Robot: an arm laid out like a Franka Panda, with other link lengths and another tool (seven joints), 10 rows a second.
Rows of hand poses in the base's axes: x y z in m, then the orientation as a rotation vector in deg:
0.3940, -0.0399, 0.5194, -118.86, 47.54, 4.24
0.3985, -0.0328, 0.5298, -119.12, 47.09, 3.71
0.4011, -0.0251, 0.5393, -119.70, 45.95, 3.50
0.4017, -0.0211, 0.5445, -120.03, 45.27, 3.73
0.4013, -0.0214, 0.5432, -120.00, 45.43, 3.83
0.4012, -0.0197, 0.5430, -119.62, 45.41, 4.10
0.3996, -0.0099, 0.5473, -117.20, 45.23, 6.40
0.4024, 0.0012, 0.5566, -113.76, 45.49, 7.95
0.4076, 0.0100, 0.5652, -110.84, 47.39, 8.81
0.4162, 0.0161, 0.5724, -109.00, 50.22, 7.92
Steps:
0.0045, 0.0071, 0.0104, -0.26, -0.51, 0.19
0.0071, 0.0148, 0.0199, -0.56, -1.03, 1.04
0.0077, 0.0188, 0.0251, -0.65, -1.11, 1.66
0.0073, 0.0185, 0.0238, -0.63, -0.98, 1.58
0.0072, 0.0202, 0.0236, -0.21, -0.88, 1.58
0.0056, 0.0300, 0.0279, 2.60, 0.13, 1.83
0.0084, 0.0411, 0.0372, 6.05, 0.66, 1.23
0.0136, 0.0499, 0.0458, 8.44, 1.58, -0.61
0.0222, 0.0560, 0.0530, 9.15, 1.90, -3.40

